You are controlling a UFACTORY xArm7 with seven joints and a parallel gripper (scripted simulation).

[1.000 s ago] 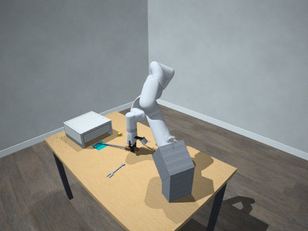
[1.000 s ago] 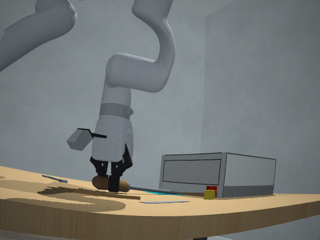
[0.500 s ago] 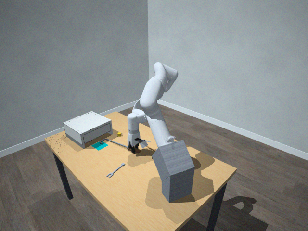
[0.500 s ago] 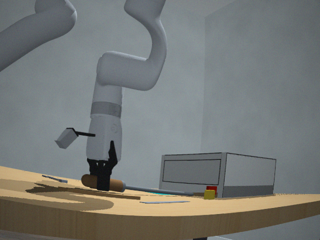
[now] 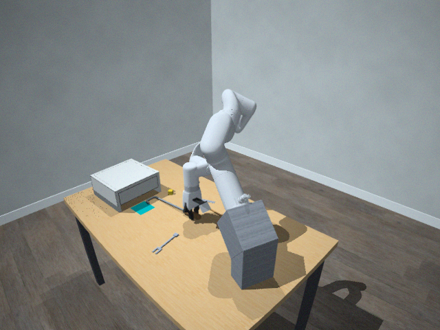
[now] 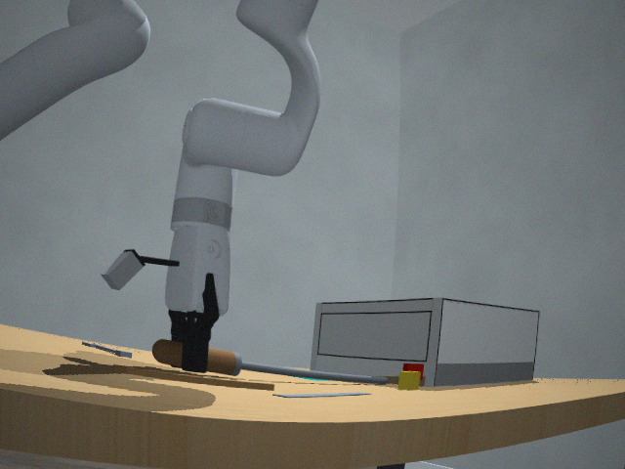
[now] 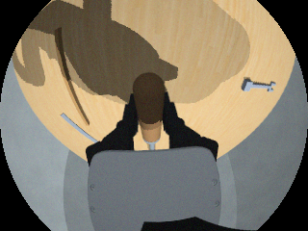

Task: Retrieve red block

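Right now the teal square is 280 mm ahead of my hand, 140 mm to the left of it and 20 mm below it. Round my hand: thin stick: 110 mm to the right, 30 mm behind, 20 mm below; flat grey strip: 160 mm to the right, 100 mm ahead, 20 mm below; long hook tool: 140 mm ahead, 40 mm to the left, 10 mm below.
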